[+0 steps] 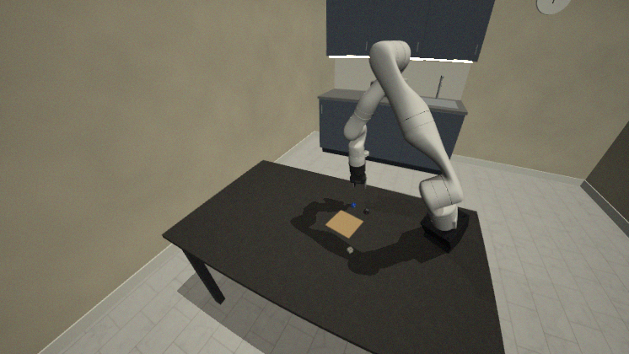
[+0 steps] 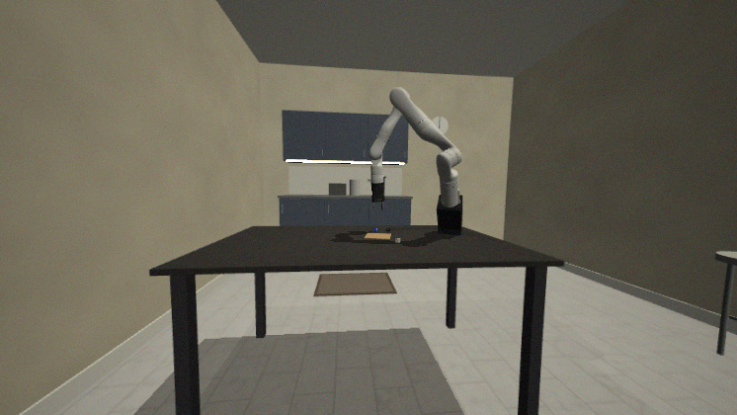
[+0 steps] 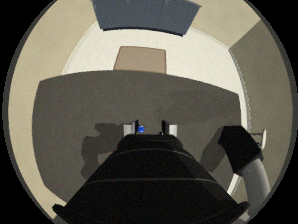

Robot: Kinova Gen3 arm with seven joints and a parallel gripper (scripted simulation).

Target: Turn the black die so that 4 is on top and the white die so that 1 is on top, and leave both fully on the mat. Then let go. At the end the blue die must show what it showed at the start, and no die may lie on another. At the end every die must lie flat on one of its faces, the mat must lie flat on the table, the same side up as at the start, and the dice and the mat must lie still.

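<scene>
Now: the blue die 14 cm below my hand, 2 cm to the left of it and 2 cm ahead of it. The rest, counted from my hand: white die 30 cm to the left, 14 cm below, 10 cm behind; then tan mat 16 cm to the left, 15 cm below; then black die 14 cm below, 7 cm behind, 2 cm to the left.
</scene>
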